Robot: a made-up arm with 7 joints.
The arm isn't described. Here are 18 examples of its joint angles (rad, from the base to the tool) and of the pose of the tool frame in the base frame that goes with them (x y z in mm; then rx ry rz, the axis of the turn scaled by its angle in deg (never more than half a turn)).
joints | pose
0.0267 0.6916 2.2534 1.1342 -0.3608 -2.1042 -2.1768 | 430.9 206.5 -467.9 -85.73 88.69 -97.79
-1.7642 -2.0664 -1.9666 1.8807 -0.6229 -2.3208 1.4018 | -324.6 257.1 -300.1 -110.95 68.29 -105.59
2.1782 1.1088 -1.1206 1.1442 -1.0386 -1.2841 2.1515 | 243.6 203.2 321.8 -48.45 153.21 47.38
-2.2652 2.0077 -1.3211 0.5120 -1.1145 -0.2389 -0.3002 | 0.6 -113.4 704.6 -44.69 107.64 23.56
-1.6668 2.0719 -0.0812 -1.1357 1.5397 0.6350 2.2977 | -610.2 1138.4 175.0 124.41 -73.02 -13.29
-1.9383 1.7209 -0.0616 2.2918 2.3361 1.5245 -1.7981 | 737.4 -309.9 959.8 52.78 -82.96 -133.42
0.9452 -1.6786 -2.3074 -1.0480 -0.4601 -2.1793 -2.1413 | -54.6 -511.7 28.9 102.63 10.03 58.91
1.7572 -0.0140 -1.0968 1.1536 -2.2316 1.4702 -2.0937 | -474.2 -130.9 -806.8 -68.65 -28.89 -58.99
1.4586 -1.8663 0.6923 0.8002 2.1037 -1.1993 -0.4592 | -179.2 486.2 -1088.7 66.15 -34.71 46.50
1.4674 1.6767 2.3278 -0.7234 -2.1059 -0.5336 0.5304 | -418.6 -475.4 576.9 -70.46 64.47 92.01
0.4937 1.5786 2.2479 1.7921 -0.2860 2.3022 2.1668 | -369.4 -442.9 382.7 -141.41 9.29 34.74
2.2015 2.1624 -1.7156 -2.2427 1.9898 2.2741 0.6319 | -110.2 277.6 496.8 -81.35 33.07 117.15
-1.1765 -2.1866 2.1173 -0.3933 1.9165 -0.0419 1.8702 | -490.6 -1046.5 1348.2 0.03 54.29 62.40
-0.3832 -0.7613 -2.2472 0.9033 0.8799 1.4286 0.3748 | 558.2 673.8 -440.5 -25.52 -76.34 -131.98
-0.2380 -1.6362 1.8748 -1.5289 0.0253 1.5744 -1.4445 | 1035.3 -313.2 414.6 26.53 116.44 -99.43
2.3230 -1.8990 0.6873 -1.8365 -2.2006 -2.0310 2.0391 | 336.3 -277.5 -327.8 28.70 163.72 -31.51
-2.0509 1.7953 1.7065 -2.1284 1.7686 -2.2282 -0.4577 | 210.3 -10.9 -201.0 18.55 -23.79 76.90
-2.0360 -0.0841 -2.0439 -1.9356 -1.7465 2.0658 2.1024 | -274.4 181.8 -692.1 76.55 -63.48 26.75
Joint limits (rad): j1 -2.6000..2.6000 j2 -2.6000..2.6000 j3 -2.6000..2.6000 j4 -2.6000..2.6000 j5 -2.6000..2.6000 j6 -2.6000..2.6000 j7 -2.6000..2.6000
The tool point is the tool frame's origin. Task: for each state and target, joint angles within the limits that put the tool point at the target. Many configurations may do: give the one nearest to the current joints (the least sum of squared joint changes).
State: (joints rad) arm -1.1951 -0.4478 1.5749 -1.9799 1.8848 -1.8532 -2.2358
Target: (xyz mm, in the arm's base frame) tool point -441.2 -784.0 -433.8
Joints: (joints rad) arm -1.5171 -1.0677 1.9688 -1.8713 1.6048 -1.0745 -2.1906
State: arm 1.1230 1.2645 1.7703 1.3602 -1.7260 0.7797 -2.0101
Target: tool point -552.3 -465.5 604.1
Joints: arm 1.3906 1.6356 1.9061 0.9096 -2.2189 1.1104 -1.9366
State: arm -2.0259 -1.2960 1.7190 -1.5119 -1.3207 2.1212 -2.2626
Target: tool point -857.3 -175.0 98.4
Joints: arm -1.8838 -0.5743 1.8608 -2.2034 -1.3340 2.6000 -2.3181
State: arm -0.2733 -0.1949 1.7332 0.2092 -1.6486 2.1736 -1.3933
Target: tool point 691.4 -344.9 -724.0
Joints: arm -0.1189 0.7225 1.4515 -0.1614 -2.1450 1.8826 -1.3204
